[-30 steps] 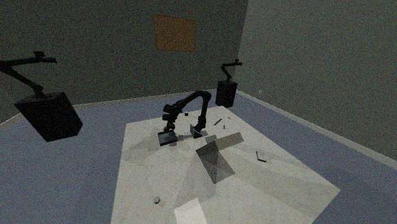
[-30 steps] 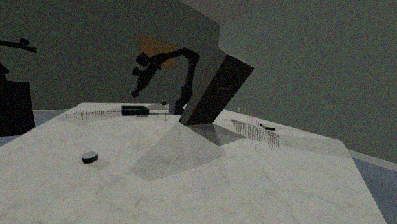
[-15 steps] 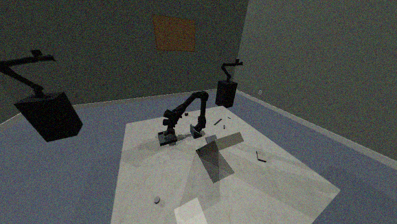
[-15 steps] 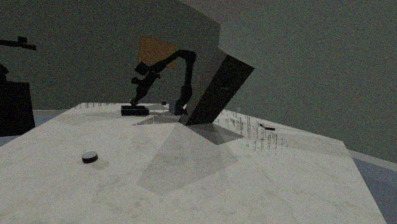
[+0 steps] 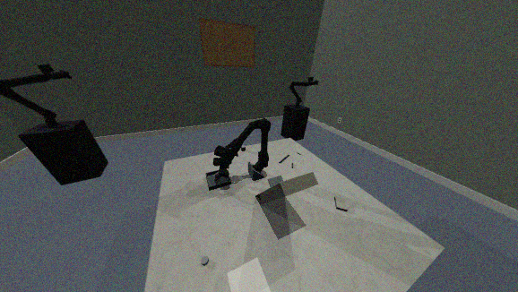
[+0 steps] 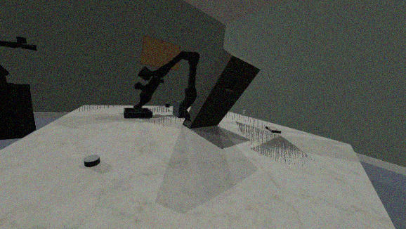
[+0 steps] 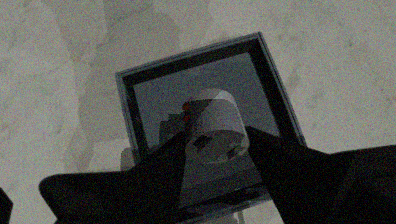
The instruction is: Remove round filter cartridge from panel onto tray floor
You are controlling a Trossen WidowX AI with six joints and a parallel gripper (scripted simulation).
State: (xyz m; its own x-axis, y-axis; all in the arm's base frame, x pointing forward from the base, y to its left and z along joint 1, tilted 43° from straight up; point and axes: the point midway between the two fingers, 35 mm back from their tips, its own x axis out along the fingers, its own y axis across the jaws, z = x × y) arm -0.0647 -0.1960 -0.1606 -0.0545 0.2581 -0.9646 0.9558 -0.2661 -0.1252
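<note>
The round filter cartridge lies right at my gripper tip. From my gripper tip the other things lie so: service panel: 390 mm ahead, 250 mm to the left, 110 mm above; then flat piece: 550 mm ahead, 620 mm to the left, 40 mm below; then dark square tray: 10 mm to the right, 40 mm below.
</note>
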